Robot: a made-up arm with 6 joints. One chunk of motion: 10 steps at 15 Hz.
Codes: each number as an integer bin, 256 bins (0 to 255) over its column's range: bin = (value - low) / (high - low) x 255, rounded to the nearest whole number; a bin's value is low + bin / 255 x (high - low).
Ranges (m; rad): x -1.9..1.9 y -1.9..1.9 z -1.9..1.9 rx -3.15..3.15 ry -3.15..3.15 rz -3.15..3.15
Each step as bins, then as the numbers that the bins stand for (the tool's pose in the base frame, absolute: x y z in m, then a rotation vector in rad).
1 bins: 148 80 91 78 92 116
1 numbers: 0.3055 -0.7078 -0.5439 -1.2229 -0.8771 -0.2841
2 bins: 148 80 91 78 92 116
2 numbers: 0.3055 -0.7078 -0.5439 -1.2229 -0.8771 -0.2841
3 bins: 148 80 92 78 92 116
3 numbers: 0.3055 -0.7078 -0.5290 -1.2229 -0.8771 -0.2841
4 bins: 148 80 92 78 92 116
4 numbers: 0.3055 -0.7078 -0.5290 -1.2229 -0.8771 -0.2841
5 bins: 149 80 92 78 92 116
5 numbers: 0.3204 -0.7078 -0.5290 -1.2229 -0.8771 -0.2841
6 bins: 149 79 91 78 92 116
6 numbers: 0.3204 -0.7227 -0.5439 -1.2229 -0.8771 -0.2841
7 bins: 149 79 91 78 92 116
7 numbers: 0.3204 -0.7227 -0.5439 -1.2229 -0.8771 -0.2841
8 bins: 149 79 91 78 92 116
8 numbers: 0.3204 -0.7227 -0.5439 -1.2229 -0.8771 -0.2841
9 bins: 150 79 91 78 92 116
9 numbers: 0.3353 -0.7227 -0.5439 -1.2229 -0.8771 -0.2841
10 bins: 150 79 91 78 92 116
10 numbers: 0.3353 -0.7227 -0.5439 -1.2229 -0.8771 -0.2841
